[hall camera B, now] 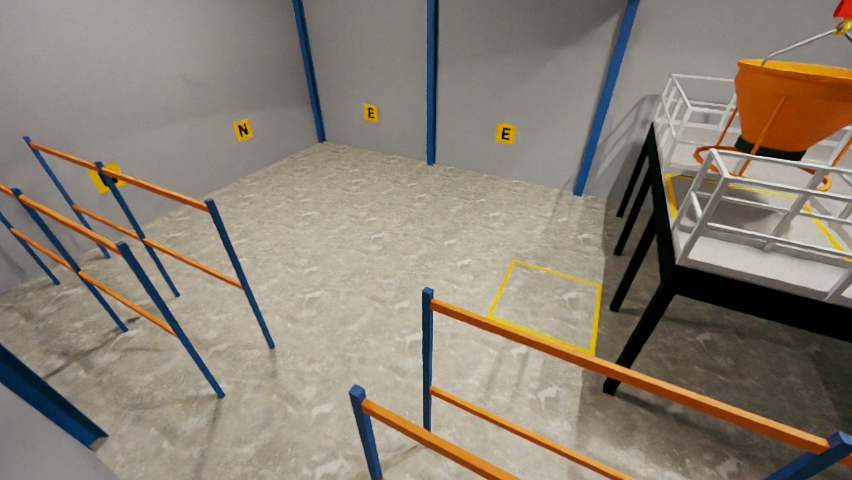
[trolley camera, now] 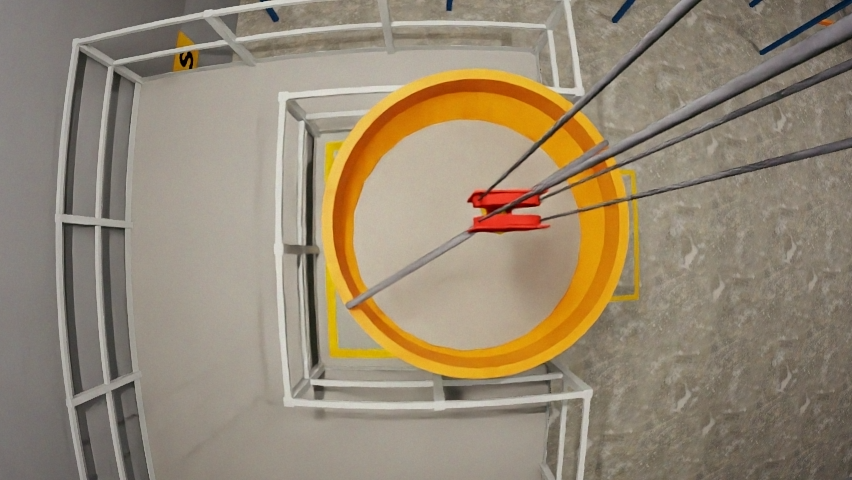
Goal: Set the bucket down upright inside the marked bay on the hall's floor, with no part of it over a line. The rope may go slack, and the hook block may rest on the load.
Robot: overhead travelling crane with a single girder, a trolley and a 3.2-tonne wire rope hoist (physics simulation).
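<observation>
The orange bucket [hall camera B: 781, 113] [trolley camera: 336, 220] hangs upright over the raised platform, its foot ring above the deck. In the trolley view its wide rim hides part of the deck lines. My gripper, the hook with its red block [hall camera B: 842, 26] [trolley camera: 506, 210], holds the bucket's bail; the block is partly cut off in the hall view. The marked bay [hall camera B: 557, 273] [trolley camera: 636, 238] is a yellow outline on the hall's floor, beside the platform's open side. The bucket is well above the floor and not down in this bay; in the trolley view the rim covers part of the bay.
The platform [hall camera B: 745, 268] [trolley camera: 196, 238] has black legs, another yellow outline [hall camera B: 671, 196] [trolley camera: 332, 321] on its deck and white railings [hall camera B: 718, 160] [trolley camera: 281, 178] around the bucket's place. Orange-railed barriers [hall camera B: 536, 336] with blue posts stand in the foreground, and more barriers [hall camera B: 149, 187] at the left.
</observation>
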